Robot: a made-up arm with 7 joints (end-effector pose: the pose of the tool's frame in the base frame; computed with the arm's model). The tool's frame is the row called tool. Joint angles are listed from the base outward.
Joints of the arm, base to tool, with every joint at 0 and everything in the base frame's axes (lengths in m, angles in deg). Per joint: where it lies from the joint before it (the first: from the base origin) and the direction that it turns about. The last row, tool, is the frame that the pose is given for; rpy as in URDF.
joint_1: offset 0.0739 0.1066 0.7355 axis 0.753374 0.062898 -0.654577
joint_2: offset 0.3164 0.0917 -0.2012 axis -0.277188 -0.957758 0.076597
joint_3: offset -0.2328 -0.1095 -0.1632 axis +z
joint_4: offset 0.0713 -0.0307 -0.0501 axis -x
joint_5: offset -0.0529 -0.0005 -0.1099 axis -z
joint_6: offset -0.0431 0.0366 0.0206 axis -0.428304 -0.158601 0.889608
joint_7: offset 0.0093 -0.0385 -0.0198 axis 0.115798 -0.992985 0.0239
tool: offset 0.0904 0.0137 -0.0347 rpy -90 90 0
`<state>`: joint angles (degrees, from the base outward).
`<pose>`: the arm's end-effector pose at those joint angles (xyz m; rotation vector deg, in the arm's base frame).
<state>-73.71 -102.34 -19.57 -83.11 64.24 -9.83 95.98</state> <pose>0.1336 0.2032 0.7271 -57.61 118.23 -85.41</pose>
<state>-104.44 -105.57 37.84 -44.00 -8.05 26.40 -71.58</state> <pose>-0.0922 0.1999 0.6713 -41.02 -91.39 -77.48</pose>
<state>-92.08 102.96 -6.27 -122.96 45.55 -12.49 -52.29</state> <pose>0.5204 0.1428 0.3771 44.02 -44.43 -89.00</pose>
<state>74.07 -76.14 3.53 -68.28 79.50 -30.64 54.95</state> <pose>0.1181 0.1826 0.7608 -108.51 -106.75 -58.77</pose>
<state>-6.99 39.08 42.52 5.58 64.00 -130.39 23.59</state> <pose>0.4328 -0.0249 0.0934 40.82 21.24 -8.27</pose>
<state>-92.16 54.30 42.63 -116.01 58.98 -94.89 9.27</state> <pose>0.4890 -0.1217 0.4553 -33.14 135.46 12.04</pose>
